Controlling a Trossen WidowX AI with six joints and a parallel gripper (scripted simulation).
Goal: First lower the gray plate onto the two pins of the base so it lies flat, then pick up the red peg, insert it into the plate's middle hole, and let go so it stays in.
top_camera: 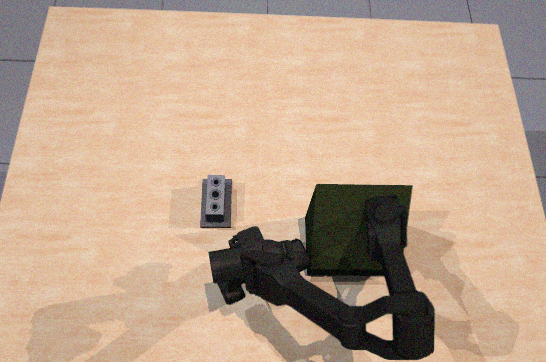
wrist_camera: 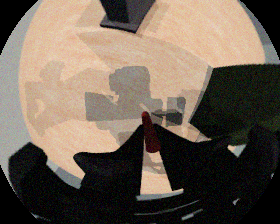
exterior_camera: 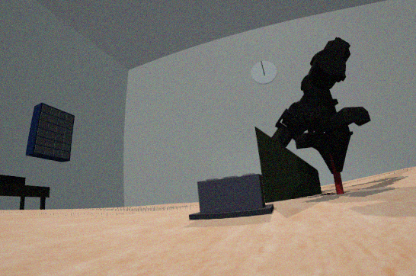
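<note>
My gripper tip is 200 mm to the left of the gray plate and 80 mm short of it. Round my gripper tip: base (200 mm to the right, 80 mm ahead, 30 mm below); red peg (right at my gripper tip).
</note>
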